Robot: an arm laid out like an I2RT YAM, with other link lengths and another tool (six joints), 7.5 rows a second.
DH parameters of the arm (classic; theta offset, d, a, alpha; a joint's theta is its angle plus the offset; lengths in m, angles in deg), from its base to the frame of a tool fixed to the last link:
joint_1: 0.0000 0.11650 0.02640 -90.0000
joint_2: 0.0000 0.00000 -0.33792 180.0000
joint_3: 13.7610 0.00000 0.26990 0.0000
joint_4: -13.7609 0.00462 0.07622 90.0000
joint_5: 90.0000 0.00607 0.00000 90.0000
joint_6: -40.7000 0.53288 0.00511 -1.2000
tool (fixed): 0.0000 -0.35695 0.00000 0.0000
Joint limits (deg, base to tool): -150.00..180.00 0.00..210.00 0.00..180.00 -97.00..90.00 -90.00..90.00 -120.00..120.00
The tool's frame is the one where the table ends.
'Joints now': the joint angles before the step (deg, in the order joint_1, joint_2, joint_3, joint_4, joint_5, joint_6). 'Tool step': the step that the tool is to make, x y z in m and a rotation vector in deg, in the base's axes. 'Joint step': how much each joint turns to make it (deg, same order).
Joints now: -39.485, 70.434, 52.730, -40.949, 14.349, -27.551
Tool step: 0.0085, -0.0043, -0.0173, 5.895, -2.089, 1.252
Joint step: -3.702, 3.367, 0.038, 1.252, -7.512, -1.365
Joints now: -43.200, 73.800, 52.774, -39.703, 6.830, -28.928
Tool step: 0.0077, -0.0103, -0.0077, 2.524, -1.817, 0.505
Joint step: -2.593, 2.820, 0.570, 1.877, -4.192, -1.216
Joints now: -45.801, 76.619, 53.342, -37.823, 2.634, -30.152
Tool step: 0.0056, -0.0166, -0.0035, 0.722, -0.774, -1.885
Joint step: -1.604, 3.014, 1.476, 1.515, -0.791, 0.758
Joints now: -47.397, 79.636, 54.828, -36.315, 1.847, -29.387
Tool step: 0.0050, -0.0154, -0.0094, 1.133, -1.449, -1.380
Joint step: -1.938, 2.956, 0.257, 2.809, -1.876, 0.400
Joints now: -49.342, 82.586, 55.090, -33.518, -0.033, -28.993
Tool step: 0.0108, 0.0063, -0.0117, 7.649, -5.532, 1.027
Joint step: -2.708, 2.539, -0.008, 0.209, -9.812, 0.964
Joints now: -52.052, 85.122, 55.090, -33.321, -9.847, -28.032
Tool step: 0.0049, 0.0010, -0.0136, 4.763, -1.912, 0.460
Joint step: -1.529, 2.888, 0.001, 0.265, -4.829, 0.089
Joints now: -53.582, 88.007, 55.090, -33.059, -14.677, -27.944
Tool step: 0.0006, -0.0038, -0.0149, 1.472, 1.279, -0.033
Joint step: -0.249, 2.624, -0.010, 0.622, 0.063, -0.269
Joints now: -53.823, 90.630, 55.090, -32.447, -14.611, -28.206
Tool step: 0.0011, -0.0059, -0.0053, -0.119, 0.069, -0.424
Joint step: -0.322, 1.180, 0.001, 1.248, 0.155, 0.049
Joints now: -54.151, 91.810, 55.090, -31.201, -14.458, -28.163
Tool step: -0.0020, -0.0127, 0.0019, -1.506, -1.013, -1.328
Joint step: -1.321, 0.260, 0.009, 2.063, 0.039, -0.010
